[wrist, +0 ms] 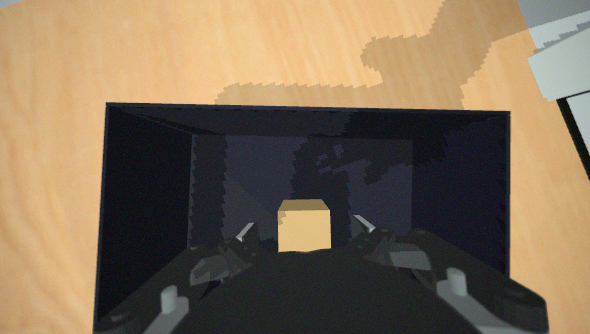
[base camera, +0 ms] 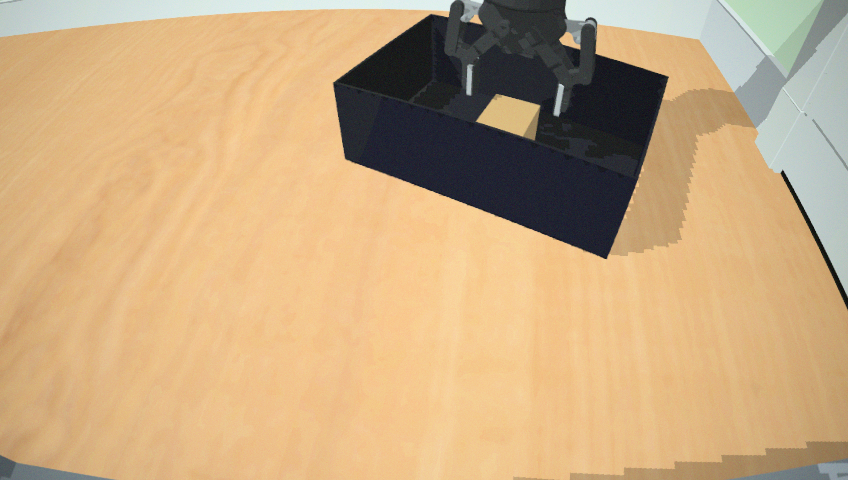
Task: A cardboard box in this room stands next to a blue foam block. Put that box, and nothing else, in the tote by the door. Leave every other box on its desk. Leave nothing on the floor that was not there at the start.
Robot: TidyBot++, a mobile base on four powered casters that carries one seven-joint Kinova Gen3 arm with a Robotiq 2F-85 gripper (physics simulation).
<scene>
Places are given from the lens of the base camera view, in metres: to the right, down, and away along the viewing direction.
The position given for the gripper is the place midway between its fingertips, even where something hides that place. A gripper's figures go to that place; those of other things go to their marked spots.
gripper (base camera: pixel 514 101): 0.09, -0.14, 0.48
dark navy tote (base camera: pixel 402 111): -0.02, -0.12, 0.44
</scene>
